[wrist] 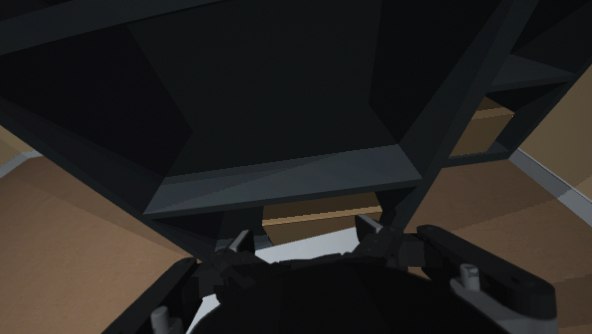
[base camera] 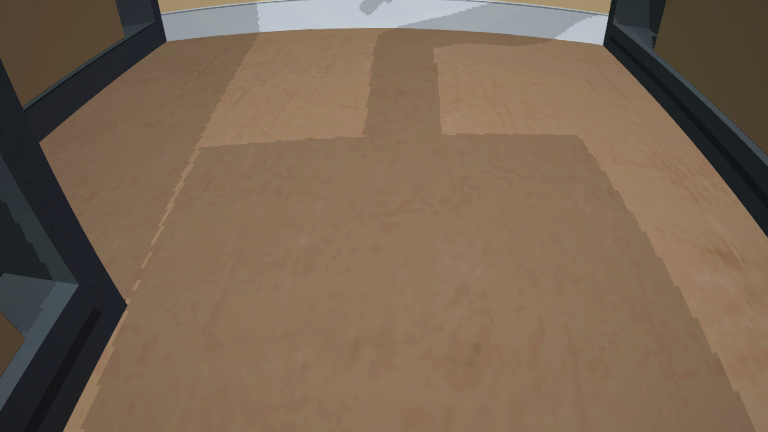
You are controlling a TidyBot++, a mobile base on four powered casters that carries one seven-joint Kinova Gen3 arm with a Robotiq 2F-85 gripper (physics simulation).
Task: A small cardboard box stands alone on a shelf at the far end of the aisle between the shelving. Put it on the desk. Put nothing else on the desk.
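Frame: origin at the arm's base, x left, y back, z up, level; centimetres.
Seen in the pictures: gripper, between the fingertips: (wrist: 305,234).
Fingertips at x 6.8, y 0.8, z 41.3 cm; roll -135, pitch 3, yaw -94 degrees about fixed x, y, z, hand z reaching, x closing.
Note:
Offsets run from my fingertips to a thing's top centre. "spot": to the spot under its first point.
My gripper (wrist: 305,234) is open and empty, its fingertips low in the wrist view. It is in front of a dark shelf unit (wrist: 300,181), whose large middle compartment is bare. A cardboard box @(dy -8.3, dx +40.2, dz -46.3 cm) (wrist: 322,216) is in the compartment below, partly hidden by the fingers. Another cardboard box @(dy -100.8, dx +74.6, dz -46.3 cm) (wrist: 480,134) is low in a farther unit on the right. I cannot tell whether either is the small box of the task. The desk does not show in either view.
In the base view, shelving (base camera: 59,214) with a cardboard box (base camera: 59,42) borders the aisle on the left. Shelving (base camera: 698,128) with a cardboard box @(spot: dy -71.9, dx -68.6, dz -67.3 cm) (base camera: 719,69) borders it on the right. A white skirting board (base camera: 322,15) crosses the far end. A pale surface (wrist: 310,248) shows beneath the fingers.

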